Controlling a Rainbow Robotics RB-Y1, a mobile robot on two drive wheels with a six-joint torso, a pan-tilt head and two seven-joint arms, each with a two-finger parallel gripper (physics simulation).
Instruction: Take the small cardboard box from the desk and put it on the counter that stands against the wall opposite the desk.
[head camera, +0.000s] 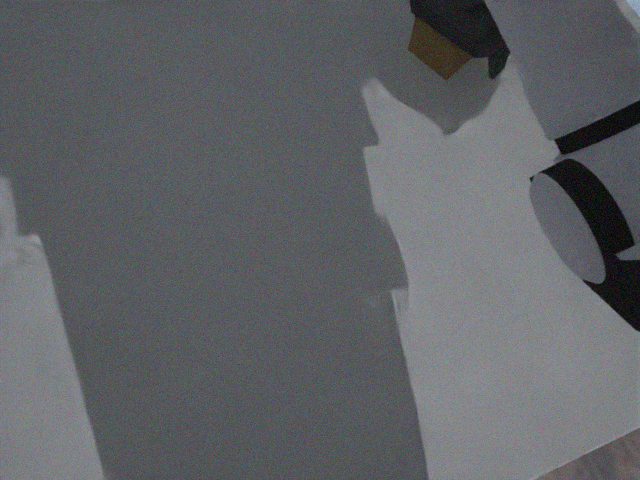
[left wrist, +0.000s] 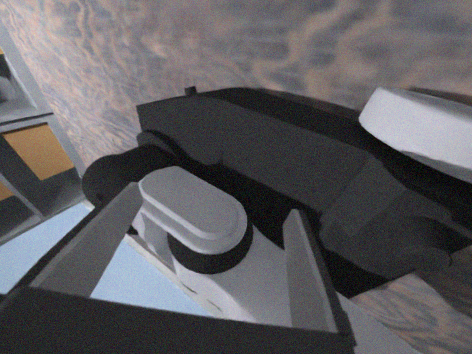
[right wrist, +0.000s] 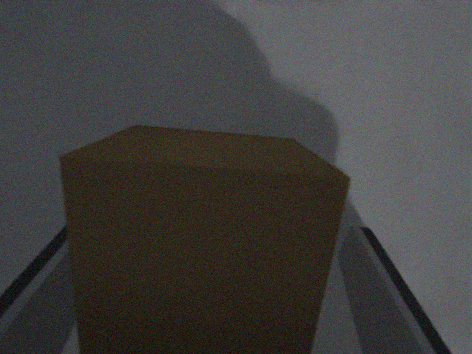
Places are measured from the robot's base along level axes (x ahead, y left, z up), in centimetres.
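Pixels of known places: left gripper, between the fingertips: (left wrist: 214, 204); right gripper, between the fingertips: (head camera: 459, 45) (right wrist: 229, 229).
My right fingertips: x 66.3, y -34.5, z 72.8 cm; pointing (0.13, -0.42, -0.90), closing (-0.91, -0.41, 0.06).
Note:
Behind a point stands the place of what it marks.
The small cardboard box (head camera: 439, 54) {x 63.9, y -29.9, z 74.9 cm} (right wrist: 200, 260) {x 67.7, y -35.1, z 78.0 cm} is brown and stands on the pale grey desk (head camera: 491, 335) {x 34.2, y -22.5, z 72.1 cm} (right wrist: 410, 100) {x 62.2, y -43.2, z 72.1 cm}, near the top of the head view. My right gripper (head camera: 457, 43) {x 66.3, y -34.5, z 72.8 cm} (right wrist: 229, 229) {x 66.3, y -34.5, z 72.8 cm} is open. In the right wrist view its fingers lie on either side of the box, with the left finger partly hidden behind it; a narrow gap shows at the right finger. Whether the left finger touches the box I cannot tell. My left gripper (left wrist: 214, 204) {x -18.2, y 22.2, z 35.0 cm} is open and empty, away from the desk top. The counter cannot be made out in these views.
In the left wrist view, my dark base (left wrist: 250, 135) {x -23.8, y 18.6, z 17.0 cm} stands on the wood-patterned floor (left wrist: 225, 40) {x -41.7, y 30.1, z 0.1 cm}. A grey shelf unit (left wrist: 25, 70) {x -211.4, y -6.0, z 2.5 cm} with orange-brown panels is at the left. A light blue area is at the lower left. Broad shadows cross the desk; its edge shows at the head view's lower right.

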